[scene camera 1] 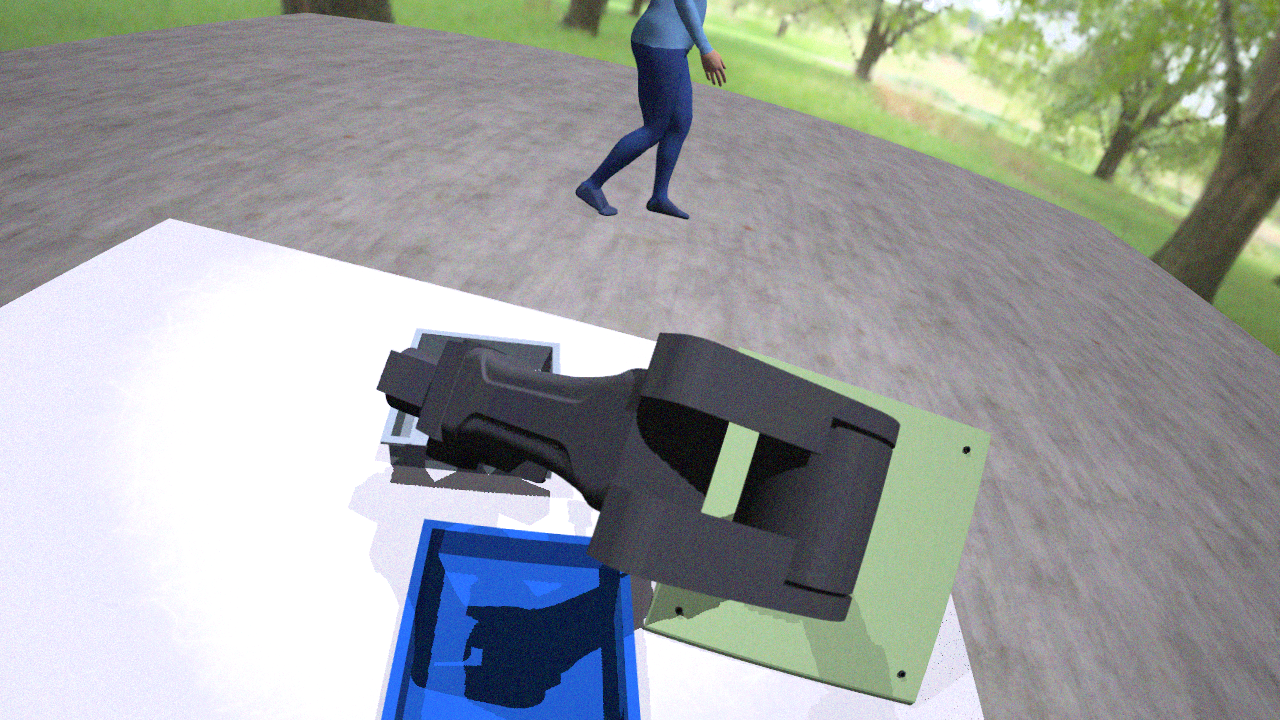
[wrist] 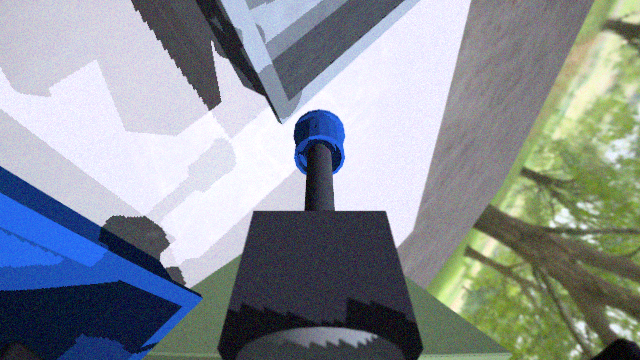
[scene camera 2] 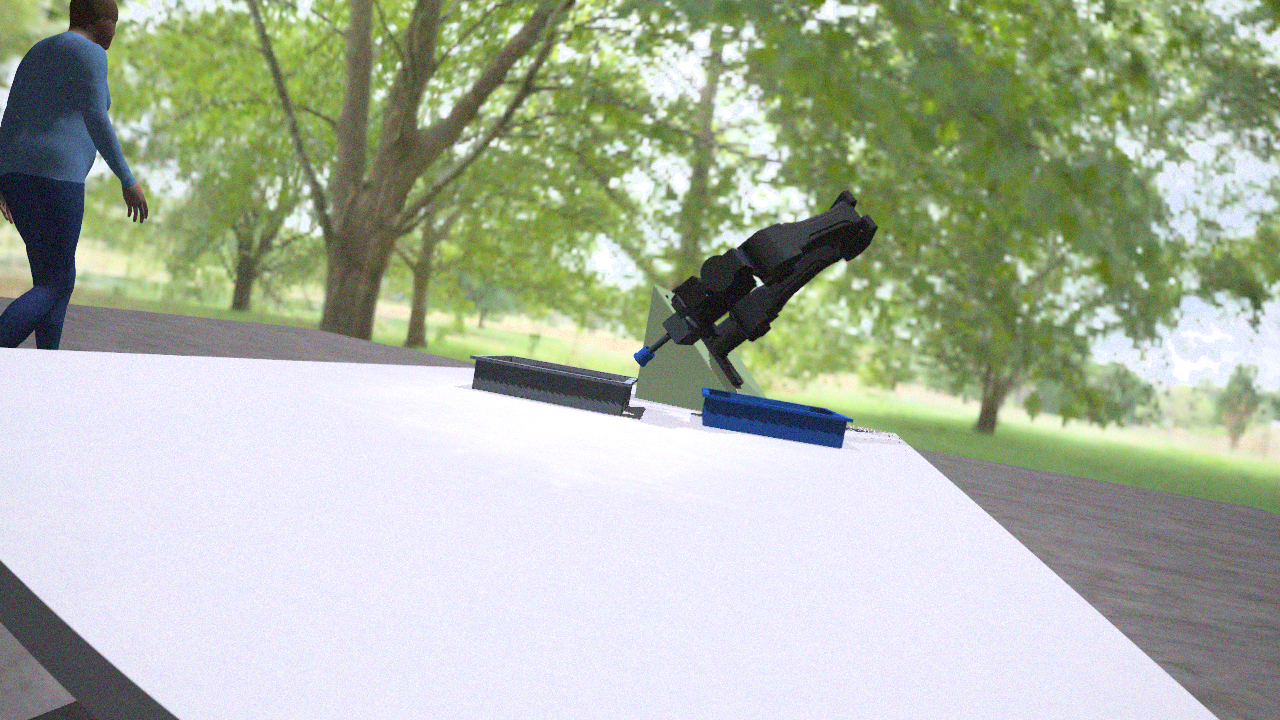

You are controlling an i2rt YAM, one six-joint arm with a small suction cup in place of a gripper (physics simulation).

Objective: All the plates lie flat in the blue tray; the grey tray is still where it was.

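Frame: origin at the arm's base, x right, y ahead, z up, level; centimetres.
Where they show: end effector, tool point: [wrist: 319, 133] [scene camera 2: 639, 360]; arm's base, origin of the base link: [scene camera 2: 711, 347].
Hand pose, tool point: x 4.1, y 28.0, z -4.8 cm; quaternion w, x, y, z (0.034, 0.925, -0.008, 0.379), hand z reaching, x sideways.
Each offset is from my tool point to the top centre of the thing.
My suction cup [scene camera 2: 643, 356] [wrist: 319, 142] is blue, with suction off and nothing on its tip. It hangs above and beside the grey tray's near corner; the arm hides it in scene camera 1. The grey tray {dx +7.2, dy +14.3, dz -3.2 cm} [scene camera 1: 488, 338] [scene camera 2: 550, 386] [wrist: 350, 55] stands upright on the table, partly covered by the arm in scene camera 1. The blue tray {dx -24.0, dy -4.9, dz -3.2 cm} [scene camera 1: 501, 541] [scene camera 2: 774, 420] [wrist: 150, 281] stands upright closer to scene camera 1, with arm shadows across its inside. No plate can be made out; much of the grey tray's inside is hidden or cut off.
The green wedge-shaped arm base [scene camera 1: 921, 537] [scene camera 2: 671, 385] [wrist: 450, 335] stands beside both trays. The dark arm [scene camera 1: 537, 402] [scene camera 2: 787, 250] leans over the grey tray. A person [scene camera 1: 662, 89] [scene camera 2: 53, 116] stands beyond the white table's edge.
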